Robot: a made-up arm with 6 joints. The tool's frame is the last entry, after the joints.
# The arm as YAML. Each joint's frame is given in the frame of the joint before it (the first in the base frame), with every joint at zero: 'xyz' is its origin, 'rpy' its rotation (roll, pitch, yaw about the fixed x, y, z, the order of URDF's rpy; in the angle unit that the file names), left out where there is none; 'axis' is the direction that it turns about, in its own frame. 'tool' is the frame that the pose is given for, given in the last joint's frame.
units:
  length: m
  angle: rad
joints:
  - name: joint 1
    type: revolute
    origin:
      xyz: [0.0, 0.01, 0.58]
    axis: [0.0, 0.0, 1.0]
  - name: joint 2
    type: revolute
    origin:
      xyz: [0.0, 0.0, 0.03]
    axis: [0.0, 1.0, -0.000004]
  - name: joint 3
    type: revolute
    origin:
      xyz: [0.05, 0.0, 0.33]
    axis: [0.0, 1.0, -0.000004]
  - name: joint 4
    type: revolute
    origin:
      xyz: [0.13, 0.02, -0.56]
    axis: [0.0, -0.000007, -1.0]
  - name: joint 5
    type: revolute
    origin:
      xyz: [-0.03, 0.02, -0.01]
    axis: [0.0, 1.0, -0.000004]
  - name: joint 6
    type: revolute
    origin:
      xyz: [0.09, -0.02, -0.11]
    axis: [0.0, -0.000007, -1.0]
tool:
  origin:
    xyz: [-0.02, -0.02, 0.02]
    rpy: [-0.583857, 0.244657, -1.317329]
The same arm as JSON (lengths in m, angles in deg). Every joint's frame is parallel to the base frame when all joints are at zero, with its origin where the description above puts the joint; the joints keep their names.
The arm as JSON. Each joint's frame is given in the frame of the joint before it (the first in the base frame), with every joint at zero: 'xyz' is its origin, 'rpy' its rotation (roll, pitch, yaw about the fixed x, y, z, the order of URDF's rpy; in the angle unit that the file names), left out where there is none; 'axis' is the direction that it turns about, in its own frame. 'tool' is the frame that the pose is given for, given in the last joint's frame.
{"units": {"length": "m", "angle": "deg"}, "joints": [
  {"name": "joint 1", "type": "revolute", "origin": {"xyz": [0.0, 0.01, 0.58]}, "axis": [0.0, 0.0, 1.0]},
  {"name": "joint 2", "type": "revolute", "origin": {"xyz": [0.0, 0.0, 0.03]}, "axis": [0.0, 1.0, 0.0]},
  {"name": "joint 3", "type": "revolute", "origin": {"xyz": [0.05, 0.0, 0.33]}, "axis": [0.0, 1.0, 0.0]},
  {"name": "joint 4", "type": "revolute", "origin": {"xyz": [0.13, 0.02, -0.56]}, "axis": [0.0, 0.0, -1.0]},
  {"name": "joint 5", "type": "revolute", "origin": {"xyz": [-0.03, 0.02, -0.01]}, "axis": [0.0, 1.0, 0.0]},
  {"name": "joint 6", "type": "revolute", "origin": {"xyz": [0.09, -0.02, -0.11]}, "axis": [0.0, 0.0, -1.0]}
], "tool": {"origin": {"xyz": [-0.02, -0.02, 0.02], "rpy": [-33.45, 14.02, -75.48]}}}

